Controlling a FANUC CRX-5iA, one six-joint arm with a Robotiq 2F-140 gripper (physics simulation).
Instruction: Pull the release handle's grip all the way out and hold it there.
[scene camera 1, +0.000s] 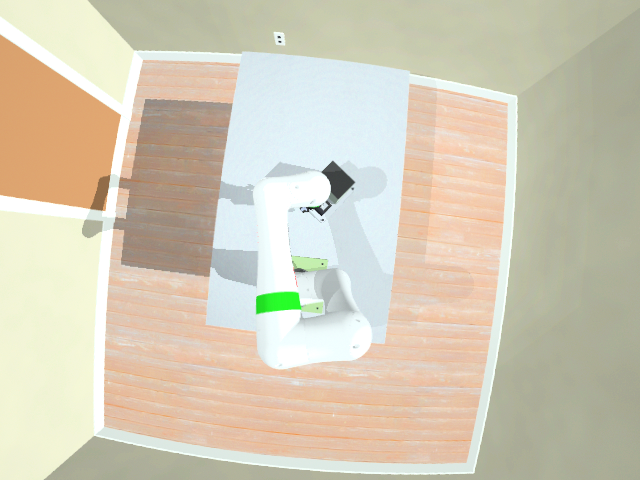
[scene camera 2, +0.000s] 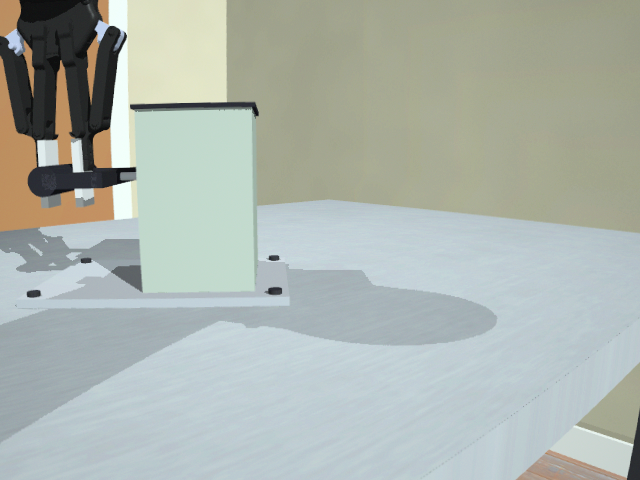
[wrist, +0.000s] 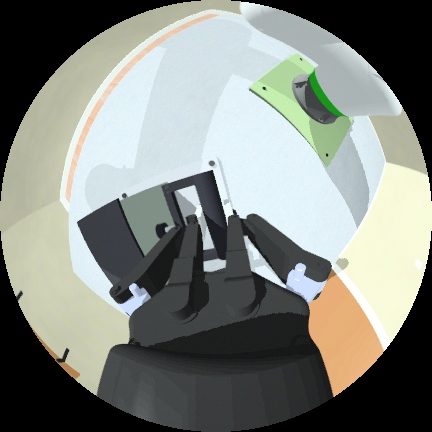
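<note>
The release handle's dark grip (scene camera 2: 41, 180) (wrist: 214, 200) is the outer bar of a rectangular frame beside a pale green housing (scene camera 2: 196, 196) (wrist: 145, 215) with a black lid (scene camera 1: 338, 180) (scene camera 2: 196, 106). A short stretch of light rod (scene camera 2: 127, 176) shows between handle and housing. My gripper (scene camera 2: 67, 198) (wrist: 214, 209) points down and is shut on the grip. One finger is inside the frame's opening and the other is on the bar's outer side. In scene camera 2 the fingertips reach below the bar. In scene camera 1 the arm mostly hides the gripper.
The housing stands on a light base plate (scene camera 2: 155, 301) with dark bolts, on the pale table (scene camera 1: 320, 113) (scene camera 2: 413, 392). My arm (scene camera 1: 273, 248) stretches over the table from its light green mount (scene camera 1: 310, 262) (wrist: 275, 80). Walls stand around the table.
</note>
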